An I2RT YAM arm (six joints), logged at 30 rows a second.
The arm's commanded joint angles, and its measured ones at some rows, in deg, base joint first. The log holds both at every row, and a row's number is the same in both.
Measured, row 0:
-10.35, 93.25, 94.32, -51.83, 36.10, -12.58
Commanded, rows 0 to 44:
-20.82, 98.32, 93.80, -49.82, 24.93, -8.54
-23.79, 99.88, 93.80, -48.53, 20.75, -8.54
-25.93, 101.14, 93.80, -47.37, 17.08, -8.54
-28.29, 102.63, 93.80, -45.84, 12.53, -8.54
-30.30, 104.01, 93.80, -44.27, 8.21, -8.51
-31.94, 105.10, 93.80, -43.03, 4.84, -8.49
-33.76, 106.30, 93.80, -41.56, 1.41, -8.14
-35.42, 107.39, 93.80, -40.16, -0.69, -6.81
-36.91, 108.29, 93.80, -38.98, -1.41, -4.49
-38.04, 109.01, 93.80, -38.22, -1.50, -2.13
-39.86, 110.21, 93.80, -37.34, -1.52, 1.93
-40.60, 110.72, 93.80, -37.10, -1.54, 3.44
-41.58, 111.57, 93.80, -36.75, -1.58, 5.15
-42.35, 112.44, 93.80, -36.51, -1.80, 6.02
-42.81, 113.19, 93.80, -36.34, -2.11, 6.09
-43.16, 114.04, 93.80, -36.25, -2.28, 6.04
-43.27, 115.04, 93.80, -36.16, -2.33, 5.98
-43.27, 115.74, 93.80, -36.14, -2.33, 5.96
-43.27, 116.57, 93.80, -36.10, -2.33, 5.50
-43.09, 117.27, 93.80, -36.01, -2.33, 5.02
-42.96, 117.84, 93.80, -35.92, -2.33, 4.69
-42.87, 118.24, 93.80, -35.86, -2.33, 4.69
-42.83, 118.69, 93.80, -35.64, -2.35, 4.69
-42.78, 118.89, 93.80, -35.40, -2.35, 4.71
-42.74, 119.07, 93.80, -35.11, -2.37, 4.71
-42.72, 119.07, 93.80, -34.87, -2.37, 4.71
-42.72, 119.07, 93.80, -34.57, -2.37, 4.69
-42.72, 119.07, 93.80, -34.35, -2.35, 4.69
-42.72, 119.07, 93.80, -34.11, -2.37, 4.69
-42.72, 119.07, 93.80, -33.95, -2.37, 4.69
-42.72, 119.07, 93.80, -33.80, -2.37, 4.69
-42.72, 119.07, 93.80, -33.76, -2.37, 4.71
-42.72, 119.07, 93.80, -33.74, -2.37, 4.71
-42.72, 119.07, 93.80, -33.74, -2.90, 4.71
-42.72, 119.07, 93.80, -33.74, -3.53, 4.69
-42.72, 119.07, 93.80, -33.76, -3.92, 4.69
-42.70, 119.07, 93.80, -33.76, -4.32, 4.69
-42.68, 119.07, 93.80, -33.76, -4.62, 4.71
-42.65, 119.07, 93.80, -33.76, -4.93, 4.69
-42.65, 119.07, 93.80, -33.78, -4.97, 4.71
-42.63, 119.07, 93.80, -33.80, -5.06, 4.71
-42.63, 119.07, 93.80, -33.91, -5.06, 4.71
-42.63, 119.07, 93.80, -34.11, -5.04, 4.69
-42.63, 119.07, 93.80, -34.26, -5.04, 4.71
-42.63, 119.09, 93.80, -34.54, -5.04, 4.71
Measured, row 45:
-42.98, 118.76, 93.76, -34.17, -3.95, 4.27
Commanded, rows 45 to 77:
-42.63, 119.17, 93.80, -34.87, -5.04, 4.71
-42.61, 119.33, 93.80, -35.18, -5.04, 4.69
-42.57, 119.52, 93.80, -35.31, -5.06, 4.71
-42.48, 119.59, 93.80, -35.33, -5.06, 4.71
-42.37, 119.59, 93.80, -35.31, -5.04, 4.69
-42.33, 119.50, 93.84, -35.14, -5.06, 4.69
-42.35, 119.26, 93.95, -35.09, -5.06, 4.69
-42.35, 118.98, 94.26, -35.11, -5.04, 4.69
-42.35, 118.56, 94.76, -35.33, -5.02, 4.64
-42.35, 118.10, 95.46, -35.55, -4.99, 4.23
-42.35, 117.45, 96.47, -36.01, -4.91, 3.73
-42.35, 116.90, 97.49, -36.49, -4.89, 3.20
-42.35, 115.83, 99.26, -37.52, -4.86, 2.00
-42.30, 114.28, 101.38, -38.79, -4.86, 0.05
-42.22, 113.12, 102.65, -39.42, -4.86, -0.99
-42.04, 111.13, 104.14, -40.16, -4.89, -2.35
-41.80, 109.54, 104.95, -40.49, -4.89, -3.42
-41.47, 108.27, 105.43, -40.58, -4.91, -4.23
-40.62, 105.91, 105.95, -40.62, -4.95, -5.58
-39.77, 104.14, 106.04, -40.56, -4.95, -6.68
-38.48, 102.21, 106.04, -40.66, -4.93, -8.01
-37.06, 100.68, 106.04, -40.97, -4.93, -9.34
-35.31, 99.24, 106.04, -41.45, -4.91, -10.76
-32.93, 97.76, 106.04, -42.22, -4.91, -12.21
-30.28, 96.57, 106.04, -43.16, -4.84, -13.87
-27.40, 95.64, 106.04, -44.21, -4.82, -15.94
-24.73, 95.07, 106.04, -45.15, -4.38, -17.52
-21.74, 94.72, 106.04, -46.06, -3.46, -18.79
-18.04, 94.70, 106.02, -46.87, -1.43, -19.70
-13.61, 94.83, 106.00, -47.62, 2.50, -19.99
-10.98, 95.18, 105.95, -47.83, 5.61, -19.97
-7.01, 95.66, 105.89, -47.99, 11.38, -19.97
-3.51, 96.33, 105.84, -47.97, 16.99, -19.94
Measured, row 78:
-11.49, 93.65, 106.28, -47.42, 1.69, -16.53
